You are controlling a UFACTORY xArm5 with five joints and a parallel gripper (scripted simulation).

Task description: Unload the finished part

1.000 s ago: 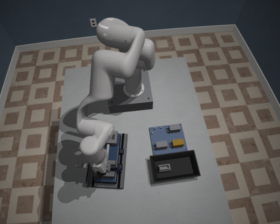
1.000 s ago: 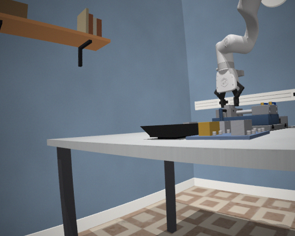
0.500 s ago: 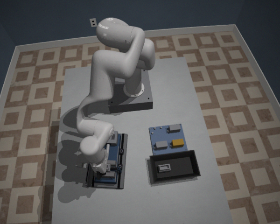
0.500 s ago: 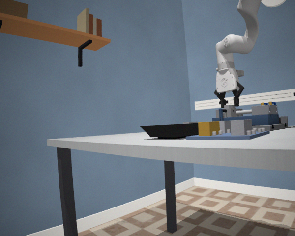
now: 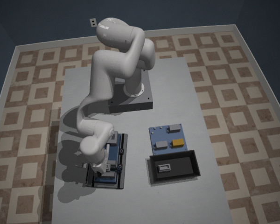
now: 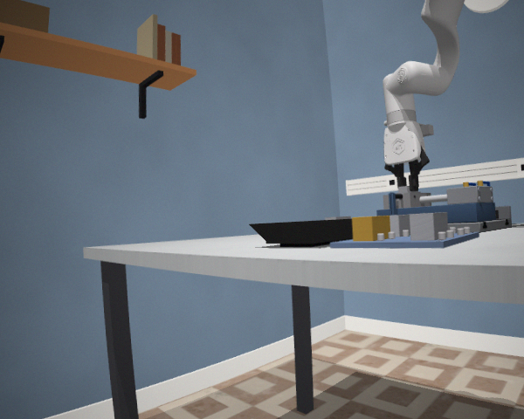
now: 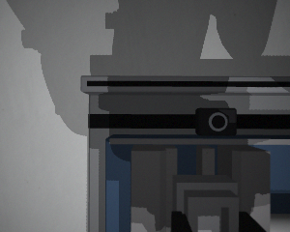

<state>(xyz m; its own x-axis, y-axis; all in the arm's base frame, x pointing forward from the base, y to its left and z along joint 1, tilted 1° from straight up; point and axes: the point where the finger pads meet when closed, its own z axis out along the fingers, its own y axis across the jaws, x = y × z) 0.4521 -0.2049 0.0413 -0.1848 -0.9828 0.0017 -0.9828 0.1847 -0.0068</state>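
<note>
The blue vise lies 7 cm behind my hand, 2 cm to the left of it and 8 cm below it. From my hand the other things lie so: plain grey block (10 cm behind, 31 cm to the left, 10 cm below); then yellow block (9 cm behind, 40 cm to the left, 10 cm below); then blue fixture plate (13 cm behind, 35 cm to the left, 12 cm below).
</note>
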